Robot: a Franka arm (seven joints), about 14 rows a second.
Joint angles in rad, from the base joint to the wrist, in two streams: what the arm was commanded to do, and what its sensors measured. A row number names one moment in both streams.
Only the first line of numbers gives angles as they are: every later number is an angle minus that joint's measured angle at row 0.
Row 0, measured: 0.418 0.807 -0.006 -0.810 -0.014 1.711 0.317
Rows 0 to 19, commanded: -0.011 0.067 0.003 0.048 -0.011 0.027 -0.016; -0.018 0.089 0.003 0.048 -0.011 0.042 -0.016; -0.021 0.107 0.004 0.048 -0.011 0.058 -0.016; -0.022 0.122 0.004 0.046 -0.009 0.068 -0.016; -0.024 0.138 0.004 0.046 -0.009 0.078 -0.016; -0.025 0.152 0.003 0.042 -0.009 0.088 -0.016; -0.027 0.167 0.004 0.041 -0.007 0.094 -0.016; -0.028 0.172 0.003 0.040 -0.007 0.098 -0.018; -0.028 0.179 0.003 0.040 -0.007 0.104 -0.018; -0.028 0.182 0.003 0.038 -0.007 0.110 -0.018; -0.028 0.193 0.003 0.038 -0.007 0.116 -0.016; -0.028 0.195 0.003 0.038 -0.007 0.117 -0.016; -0.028 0.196 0.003 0.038 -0.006 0.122 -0.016; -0.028 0.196 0.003 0.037 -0.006 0.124 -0.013; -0.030 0.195 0.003 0.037 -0.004 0.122 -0.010; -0.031 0.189 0.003 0.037 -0.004 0.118 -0.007; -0.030 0.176 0.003 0.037 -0.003 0.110 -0.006; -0.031 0.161 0.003 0.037 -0.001 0.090 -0.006; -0.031 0.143 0.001 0.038 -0.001 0.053 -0.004; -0.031 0.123 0.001 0.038 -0.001 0.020 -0.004
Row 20, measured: -0.028 0.168 -0.001 0.032 0.000 0.088 -0.002
